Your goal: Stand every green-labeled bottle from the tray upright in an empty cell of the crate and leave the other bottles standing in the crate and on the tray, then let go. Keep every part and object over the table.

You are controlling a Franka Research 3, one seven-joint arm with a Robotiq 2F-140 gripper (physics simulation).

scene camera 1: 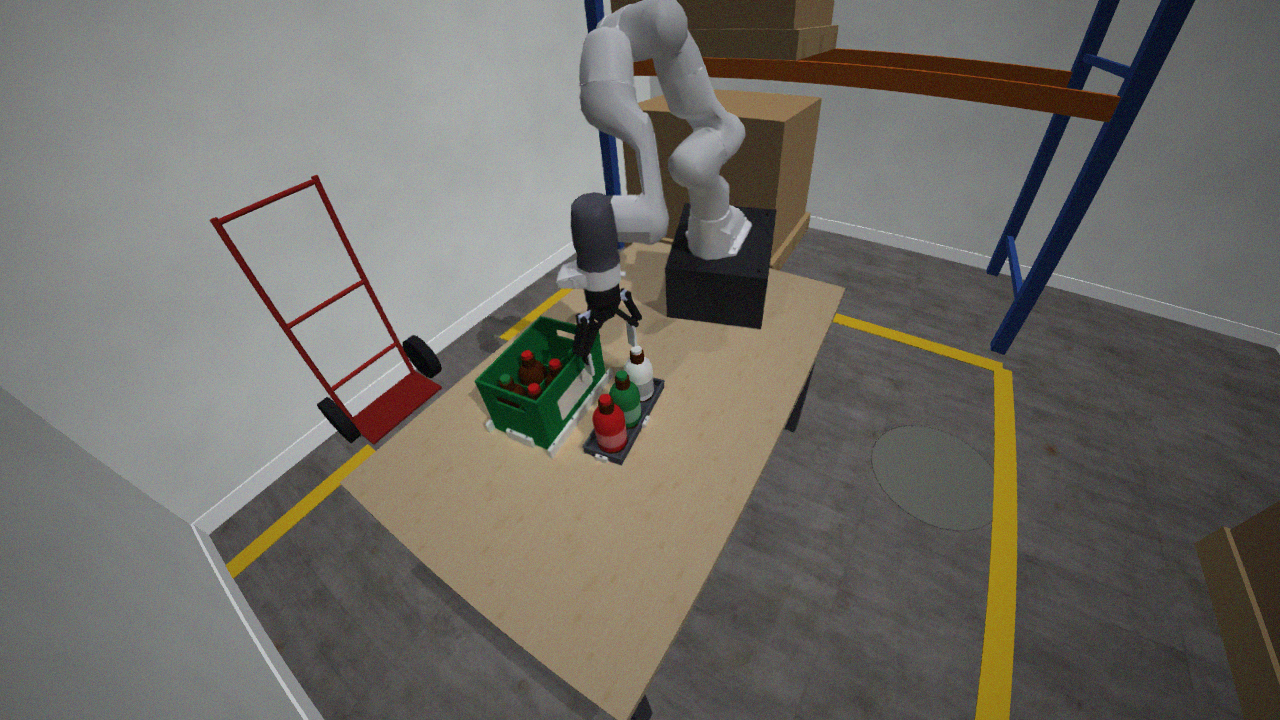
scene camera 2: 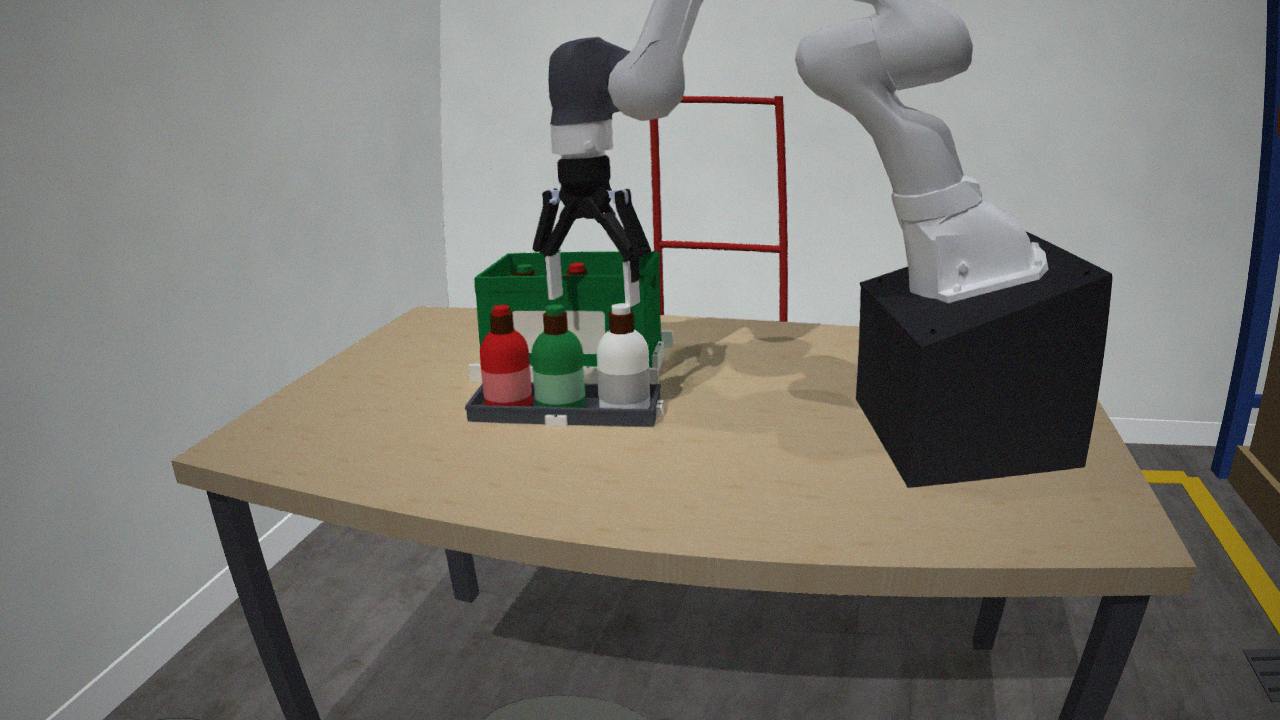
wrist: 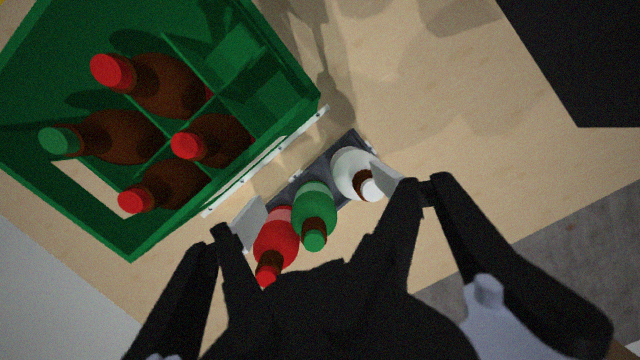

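Note:
You can see my gripper in the pictures, and it shows in scene camera 1 and in the wrist view too. There's also a red bottle, a white bottle and a green bottle.

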